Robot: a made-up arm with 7 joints.
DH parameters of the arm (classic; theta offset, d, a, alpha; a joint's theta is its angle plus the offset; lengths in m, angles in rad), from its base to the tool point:
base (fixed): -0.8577 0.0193 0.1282 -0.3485
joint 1: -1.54 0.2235 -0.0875 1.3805
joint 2: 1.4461 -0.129 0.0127 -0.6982
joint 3: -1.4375 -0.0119 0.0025 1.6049
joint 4: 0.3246 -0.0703 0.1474 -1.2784
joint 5: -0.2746 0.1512 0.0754 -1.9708
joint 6: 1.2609 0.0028 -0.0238 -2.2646
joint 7: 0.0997 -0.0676 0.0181 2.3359
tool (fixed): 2.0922 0.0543 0 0
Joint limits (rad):
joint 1: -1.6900..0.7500
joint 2: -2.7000..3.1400
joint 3: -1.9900..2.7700
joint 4: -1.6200..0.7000
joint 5: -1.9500..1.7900
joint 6: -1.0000..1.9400
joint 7: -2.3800..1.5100
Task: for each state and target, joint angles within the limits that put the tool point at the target. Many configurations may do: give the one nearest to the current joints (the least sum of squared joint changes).
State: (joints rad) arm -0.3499 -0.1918 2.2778 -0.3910 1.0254 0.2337 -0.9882
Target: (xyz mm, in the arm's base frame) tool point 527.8 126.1 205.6
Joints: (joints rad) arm 0.0667 -0.2732 2.1945 -0.2775 0.9124 0.2227 -1.0582
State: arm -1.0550 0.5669 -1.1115 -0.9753 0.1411 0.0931 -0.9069
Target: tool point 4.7 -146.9 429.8
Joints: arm -0.3438 0.8901 -0.9280 -1.2776 0.2215 0.1045 -0.7665
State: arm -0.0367 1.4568 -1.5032 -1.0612 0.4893 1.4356 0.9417
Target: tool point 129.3 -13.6 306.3
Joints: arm -0.1805 1.4345 -1.1969 -0.2514 0.7898 1.8660 0.8643
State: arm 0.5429 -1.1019 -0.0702 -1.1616 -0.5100 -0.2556 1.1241
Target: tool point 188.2 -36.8 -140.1
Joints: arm 0.4130 -1.3139 -0.3038 -1.3867 -0.8052 -0.0969 1.1344
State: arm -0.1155 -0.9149 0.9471 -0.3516 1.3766 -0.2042 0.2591
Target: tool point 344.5 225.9 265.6
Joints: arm 0.5776 -0.3373 1.2737 0.0839 1.5021 -0.3402 0.2280
